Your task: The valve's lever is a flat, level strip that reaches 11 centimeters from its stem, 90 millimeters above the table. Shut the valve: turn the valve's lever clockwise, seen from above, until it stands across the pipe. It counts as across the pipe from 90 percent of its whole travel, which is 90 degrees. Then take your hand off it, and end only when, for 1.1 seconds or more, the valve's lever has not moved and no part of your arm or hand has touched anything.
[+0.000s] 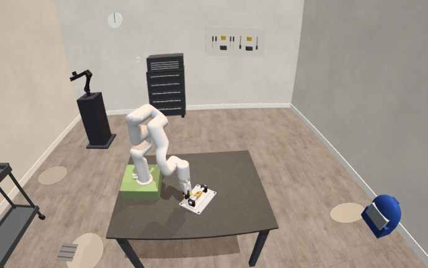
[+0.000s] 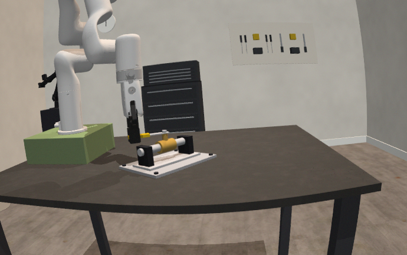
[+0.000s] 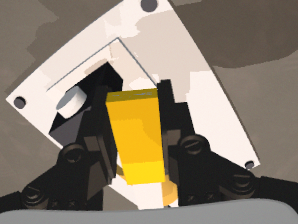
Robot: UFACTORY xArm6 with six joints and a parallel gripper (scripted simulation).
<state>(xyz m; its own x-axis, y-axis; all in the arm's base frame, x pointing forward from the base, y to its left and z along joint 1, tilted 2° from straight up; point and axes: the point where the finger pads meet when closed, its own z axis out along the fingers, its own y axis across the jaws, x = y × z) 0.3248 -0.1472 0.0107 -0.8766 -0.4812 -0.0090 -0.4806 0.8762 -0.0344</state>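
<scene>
The valve lever lies 50 mm ahead of my hand and 30 mm to the left of it.
</scene>
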